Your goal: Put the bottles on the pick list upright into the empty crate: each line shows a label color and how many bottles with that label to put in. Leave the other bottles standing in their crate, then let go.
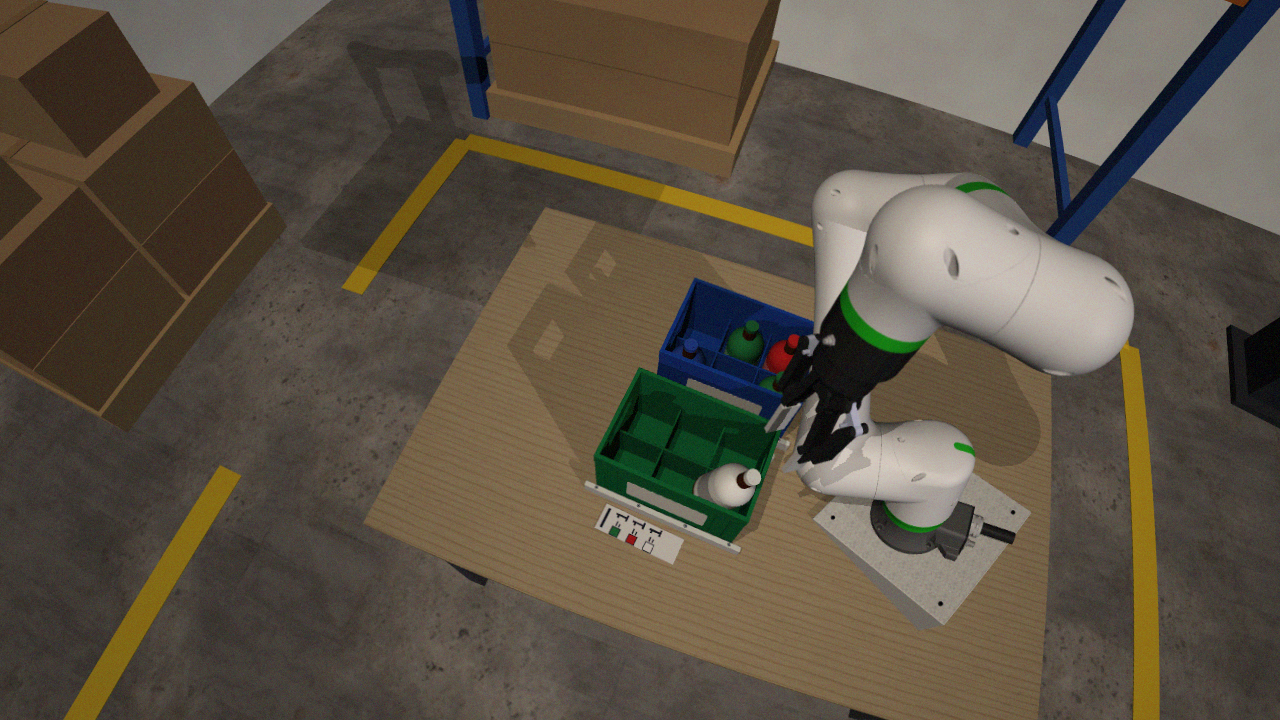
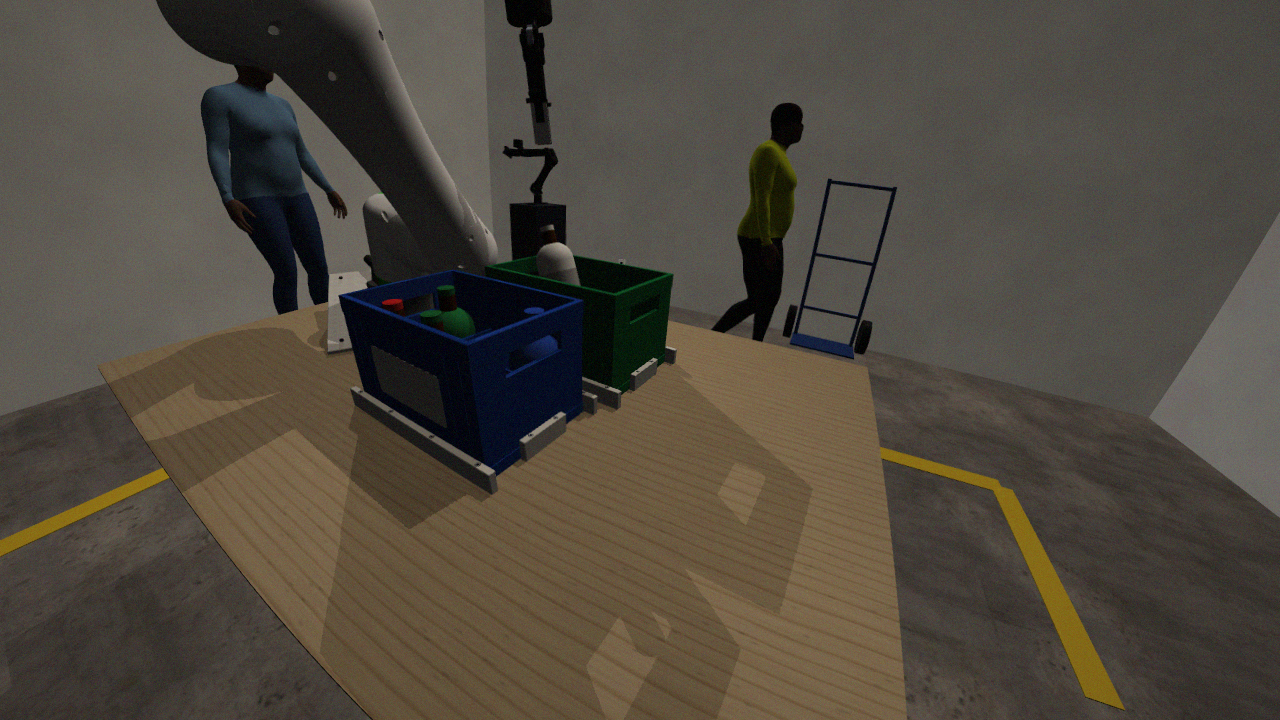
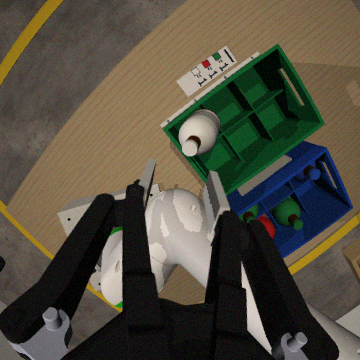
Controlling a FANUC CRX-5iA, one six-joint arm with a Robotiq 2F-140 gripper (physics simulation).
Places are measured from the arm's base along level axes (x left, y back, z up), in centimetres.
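Pixels of known places: gripper, between the fingertips: (image 1: 782,448) (image 2: 544,144) (image 3: 179,177); arm's base, origin of its link: (image 1: 909,518) (image 2: 411,301).
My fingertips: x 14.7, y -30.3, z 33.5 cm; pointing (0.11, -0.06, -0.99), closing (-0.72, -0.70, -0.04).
For each thing: its top centre in the pictures, then the offset to it from my fingertips. "*": a spot on its surface instead. Level surfaces: height alone.
- green crate, centre of its top: (image 1: 691,440) (image 2: 579,269) (image 3: 248,124) dx -3.9, dy -12.8, dz -20.6 cm
- upright white bottle, centre of its top: (image 1: 740,470) (image 3: 200,140) (image 2: 555,225) dx -0.4, dy -3.5, dz -14.3 cm
- blue crate, centre of its top: (image 2: 457,296) (image 1: 746,338) (image 3: 294,215) dx -27.4, dy -12.6, dz -20.6 cm
- red bottle, centre of its top: (image 2: 392,301) (image 1: 795,340) (image 3: 269,245) dx -32.6, dy -4.2, dz -21.9 cm
- second green bottle, centre of its top: (image 2: 445,287) (image 1: 783,377) (image 3: 251,222) dx -23.8, dy -3.2, dz -21.9 cm
- blue bottle, centre of its top: (image 2: 534,310) (image 1: 691,344) (image 3: 315,174) dx -21.8, dy -21.2, dz -21.9 cm
- pick list, a spot on its surface: (image 1: 662,548) (image 3: 189,79) * dx +10.7, dy -9.3, dz -38.0 cm
- table, height of its surface: dz -38.2 cm
My gripper (image 1: 787,438) (image 2: 540,129) (image 3: 179,177) is open and empty, high beside the crates on the robot base side. The green crate (image 1: 610,474) (image 2: 604,331) (image 3: 312,112) holds an upright white bottle (image 1: 729,485) (image 2: 556,261) (image 3: 200,131) in a corner compartment; its other compartments look empty. The blue crate (image 1: 669,367) (image 2: 492,385) (image 3: 341,202) holds a red bottle (image 1: 781,356) (image 3: 266,227), a green bottle (image 1: 744,344) (image 2: 456,322) (image 3: 287,210), a second green bottle (image 1: 774,384) (image 3: 250,212), partly hidden, and a blue bottle (image 1: 690,351) (image 2: 537,346) (image 3: 312,173). The pick list (image 1: 662,548) (image 3: 188,85) shows green 1, red 1, white 1.
The arm's base plate (image 1: 966,573) stands at one table end, and the folded arm (image 1: 939,268) reaches over the blue crate's near end. Low white rails (image 1: 662,516) (image 2: 420,436) border the crates. Two people and a hand truck (image 2: 845,259) stand beyond the table (image 1: 483,429).
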